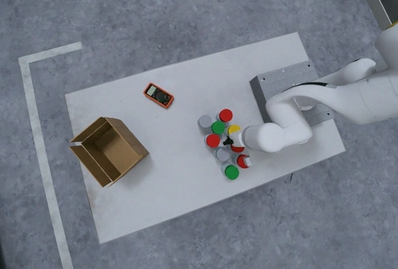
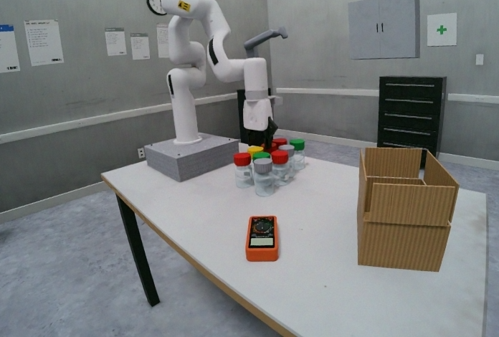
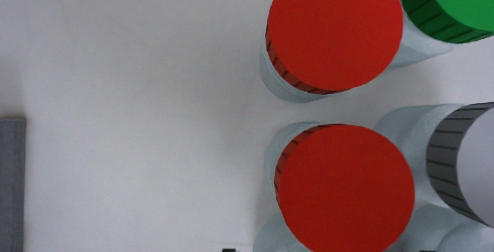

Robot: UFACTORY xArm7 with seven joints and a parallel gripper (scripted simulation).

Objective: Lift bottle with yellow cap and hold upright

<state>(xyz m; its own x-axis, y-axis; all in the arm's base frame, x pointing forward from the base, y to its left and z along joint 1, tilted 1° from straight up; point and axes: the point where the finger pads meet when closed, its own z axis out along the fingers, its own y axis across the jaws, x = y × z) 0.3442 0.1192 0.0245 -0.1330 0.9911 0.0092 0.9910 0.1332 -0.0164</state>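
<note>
The yellow-capped bottle lies 70 mm below my hand and 20 mm to the right of it. Round my hand: orange multimeter 300 mm ahead, 250 mm to the right, 100 mm below.
</note>
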